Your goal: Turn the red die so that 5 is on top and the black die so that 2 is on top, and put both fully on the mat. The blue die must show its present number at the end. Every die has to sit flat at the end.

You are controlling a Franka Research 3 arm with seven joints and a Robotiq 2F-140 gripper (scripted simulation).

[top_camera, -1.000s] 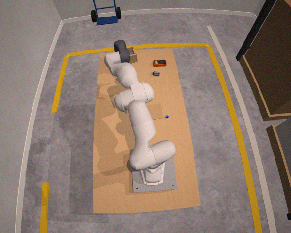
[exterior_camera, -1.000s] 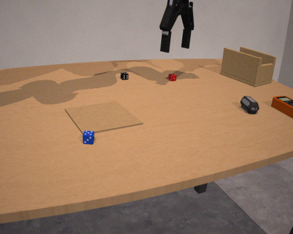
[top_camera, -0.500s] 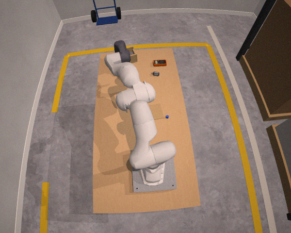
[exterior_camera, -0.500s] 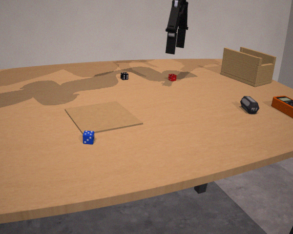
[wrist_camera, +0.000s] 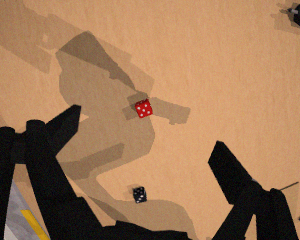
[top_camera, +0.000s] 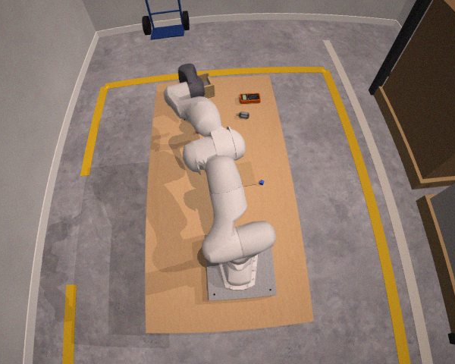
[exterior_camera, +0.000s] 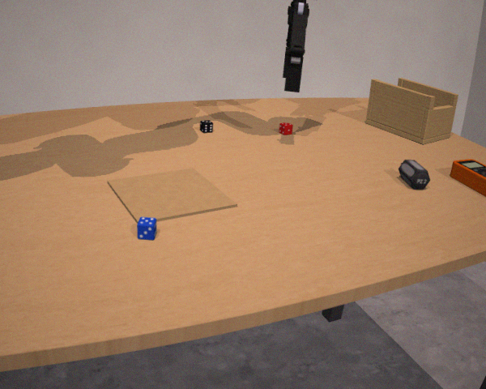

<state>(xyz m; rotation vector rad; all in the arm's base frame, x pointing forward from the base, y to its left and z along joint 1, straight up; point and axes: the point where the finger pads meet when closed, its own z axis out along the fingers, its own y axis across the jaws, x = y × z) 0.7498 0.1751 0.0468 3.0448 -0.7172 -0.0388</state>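
Right now the red die is 10 cm below my hand. Round my hand: dark grey device (10 cm ahead, 27 cm to the right, 10 cm below); black die (15 cm behind, 4 cm to the left, 10 cm below); wooden box (33 cm ahead, 1 cm to the right, 6 cm below).
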